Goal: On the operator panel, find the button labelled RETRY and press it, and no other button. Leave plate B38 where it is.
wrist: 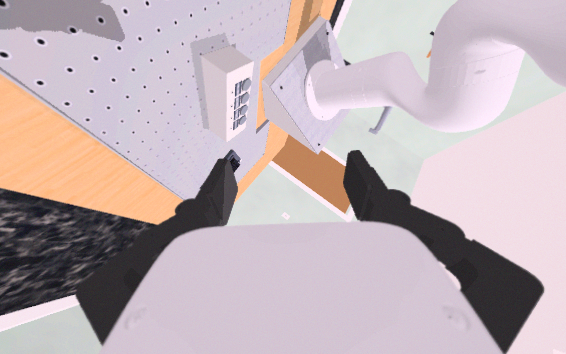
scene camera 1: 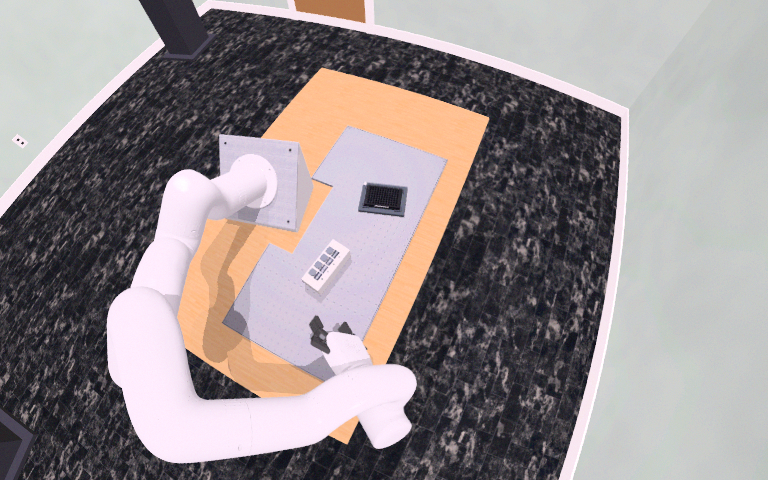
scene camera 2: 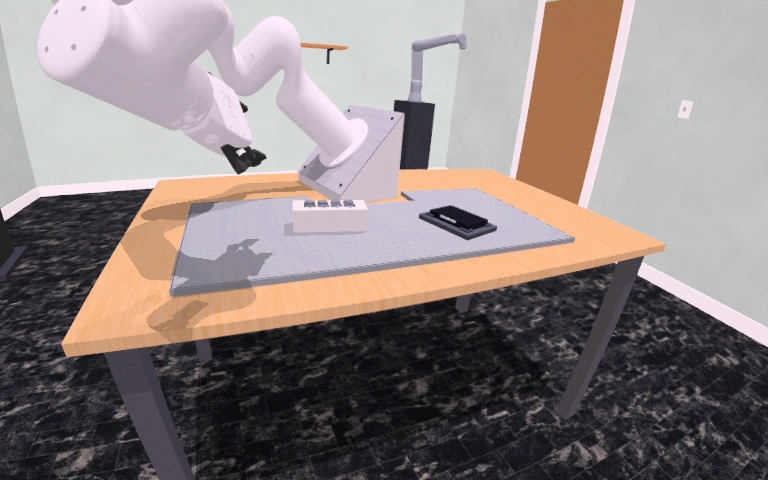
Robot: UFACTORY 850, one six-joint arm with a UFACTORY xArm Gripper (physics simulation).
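The operator panel (scene camera 1: pixel 336 270) (scene camera 2: pixel 329 221) (wrist: pixel 215 97) is a white box on the grey perforated board, with a row of several round grey buttons on top. Small dark labels sit beside the buttons, too small to read, so I cannot tell which is RETRY. A black plate (scene camera 1: pixel 384 197) (scene camera 2: pixel 459 216), presumably B38, lies in a dark grey holder; its own label is not readable. In the wrist view the plate is small, partly behind a fingertip. My gripper (scene camera 1: pixel 330 324) (scene camera 2: pixel 252 131) (wrist: pixel 288 170) is open and empty, in the air apart from the panel, towards the board's end away from the plate.
The perforated board (scene camera 1: pixel 390 152) (scene camera 2: pixel 362 254) (wrist: pixel 165 95) lies on the wooden table (scene camera 1: pixel 396 96) (scene camera 2: pixel 396 283) (wrist: pixel 50 145). The arm's wedge-shaped base (scene camera 1: pixel 287 169) (scene camera 2: pixel 379 164) (wrist: pixel 287 102) stands beside the board, near the panel. Another arm's dark pedestal (scene camera 1: pixel 178 28) (scene camera 2: pixel 416 135) stands beyond the table.
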